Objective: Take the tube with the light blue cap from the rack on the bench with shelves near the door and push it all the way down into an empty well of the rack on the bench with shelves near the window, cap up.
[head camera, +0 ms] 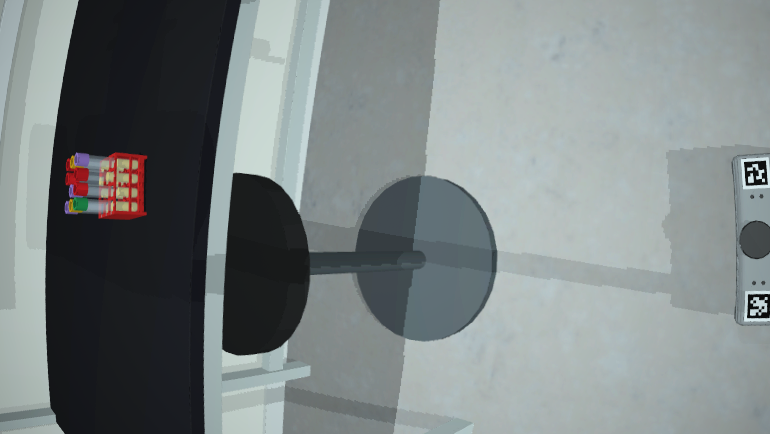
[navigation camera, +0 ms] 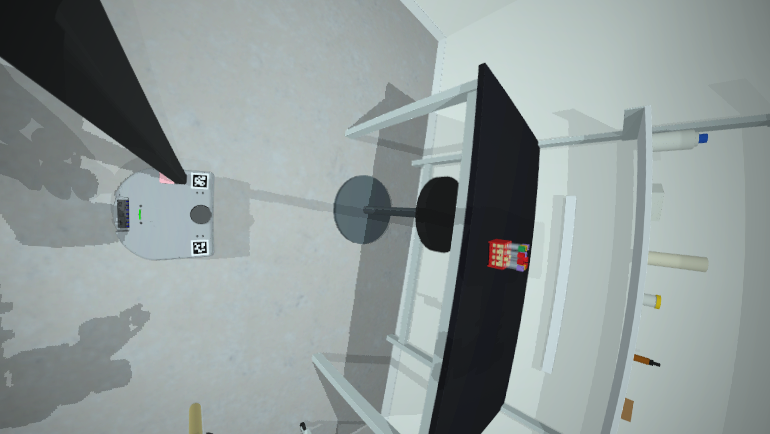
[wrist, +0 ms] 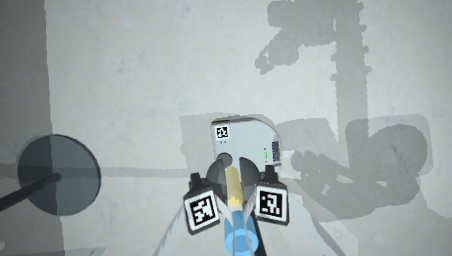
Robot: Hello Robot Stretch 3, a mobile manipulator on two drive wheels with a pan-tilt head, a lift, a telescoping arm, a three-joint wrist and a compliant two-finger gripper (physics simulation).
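Frame: origin at the robot's base, x left, y ahead, z down, level; metres.
Seen in the pictures: gripper, fingertip midpoint: (wrist: 232,175); robot's base, link origin: (head camera: 755,239) (navigation camera: 200,212) (wrist: 224,151).
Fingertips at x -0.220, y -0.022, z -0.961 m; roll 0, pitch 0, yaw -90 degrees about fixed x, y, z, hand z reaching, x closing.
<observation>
Offsets run from my fingertips to a thing's top centre. "pt": to the spot under its first point. Level surfaces: height alone.
A tube with a light blue cap @[pt dz -0.062, dx +0.017, dy -0.001 m] (wrist: 241,241) and a yellowish body is between the fingertips of my gripper (wrist: 232,175), which is shut on it. In the wrist view the cap is nearest the camera and the body's far end points at the floor. A red rack @[dz -0.010, dx +0.125, dy +0.844 m] (head camera: 142,186) (navigation camera: 499,242) stands upright on the black-topped bench with shelves @[dz +0.047 m] (head camera: 134,323) (navigation camera: 485,334). Tubes with purple, red, green and yellow caps stand in it; its empty wells cannot be made out. My gripper is well away from the rack. The other rack does not show.
A stool with a black seat @[dz +0.301, dx +0.248, dy +0.938 m] (head camera: 269,269) (navigation camera: 442,215) and a round grey base @[dz +0.931, dx +0.248, dy +0.938 m] (head camera: 458,301) (navigation camera: 350,215) (wrist: 75,192) stands at the bench front, its seat partly under the top. My drive base (navigation camera: 161,231) (wrist: 245,137) is across the floor from it. Bottles stand on the shelf @[dz -0.391 m] (navigation camera: 636,242).
</observation>
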